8 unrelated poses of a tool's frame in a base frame.
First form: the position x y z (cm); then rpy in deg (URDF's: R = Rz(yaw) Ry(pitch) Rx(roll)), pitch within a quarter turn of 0, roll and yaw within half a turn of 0.
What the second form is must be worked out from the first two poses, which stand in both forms.
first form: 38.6 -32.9 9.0 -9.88 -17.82 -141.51
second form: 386 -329 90 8.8 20.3 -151.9
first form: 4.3 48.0 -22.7 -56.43 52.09 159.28
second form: 43 480 -227 -138.4 70.1 -33.0
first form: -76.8 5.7 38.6 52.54 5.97 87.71
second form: -768 57 386 2.3 52.8 82.5
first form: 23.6 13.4 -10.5 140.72 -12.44 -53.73
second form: 236 134 -105 -129.0 139.1 109.2
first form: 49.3 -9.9 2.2 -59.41 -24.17 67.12
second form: 493 -99 22 170.7 62.3 -117.5
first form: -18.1 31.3 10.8 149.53 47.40 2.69
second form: -181 313 108 -138.7 125.7 25.0
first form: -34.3 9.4 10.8 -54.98 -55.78 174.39
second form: -343 94 108 -65.5 71.2 -150.9
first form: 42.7 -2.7 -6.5 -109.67 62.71 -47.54
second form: 427 -27 -65 60.1 98.9 -25.9
